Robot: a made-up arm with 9 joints. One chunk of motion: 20 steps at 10 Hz.
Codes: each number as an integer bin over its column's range. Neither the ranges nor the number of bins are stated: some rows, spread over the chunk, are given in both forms.
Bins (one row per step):
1: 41 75 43 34 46 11
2: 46 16 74 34 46 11
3: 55 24 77 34 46 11
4: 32 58 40 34 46 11
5: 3 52 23 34 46 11
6: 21 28 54 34 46 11
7: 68 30 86 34 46 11
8: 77 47 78 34 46 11
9: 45 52 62 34 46 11
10: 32 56 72 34 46 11
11: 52 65 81 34 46 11
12: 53 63 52 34 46 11
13: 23 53 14 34 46 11
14: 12 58 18 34 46 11
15: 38 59 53 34 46 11
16: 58 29 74 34 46 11
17: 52 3 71 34 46 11
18: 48 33 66 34 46 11
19: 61 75 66 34 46 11
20: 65 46 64 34 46 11
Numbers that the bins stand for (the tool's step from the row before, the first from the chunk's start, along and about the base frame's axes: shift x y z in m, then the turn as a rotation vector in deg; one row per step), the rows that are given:
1: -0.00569 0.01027 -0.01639 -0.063 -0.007 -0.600
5: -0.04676 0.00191 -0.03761 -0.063 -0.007 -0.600
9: -0.00136 0.00191 0.00376 -0.063 -0.007 -0.600
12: 0.00728 0.00591 -0.00685 -0.063 -0.007 -0.600
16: 0.01269 -0.00645 0.01648 -0.063 -0.007 -0.600
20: 0.02025 -0.00027 0.00588 -0.063 -0.007 -0.600
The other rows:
2: -0.00028 -0.01118 0.01648 -0.063 -0.007 -0.600
3: 0.00944 -0.00827 0.01967 -0.063 -0.007 -0.600
4: -0.01541 0.00409 -0.01958 -0.063 -0.007 -0.600
6: -0.02730 -0.00682 -0.00473 -0.063 -0.007 -0.600
7: 0.02349 -0.00609 0.02921 -0.063 -0.007 -0.600
8: 0.03322 0.00009 0.02073 -0.063 -0.007 -0.600
10: -0.01541 0.00336 0.01436 -0.063 -0.007 -0.600
11: 0.00620 0.00664 0.02391 -0.063 -0.007 -0.600
13: -0.02514 0.00227 -0.04715 -0.063 -0.007 -0.600
14: -0.03703 0.00409 -0.04291 -0.063 -0.007 -0.600
15: -0.00893 0.00445 -0.00579 -0.063 -0.007 -0.600
17: 0.00620 -0.01591 0.01330 -0.063 -0.007 -0.600
18: 0.00188 -0.00500 0.00800 -0.063 -0.007 -0.600
19: 0.01593 0.01027 0.00800 -0.063 -0.007 -0.600

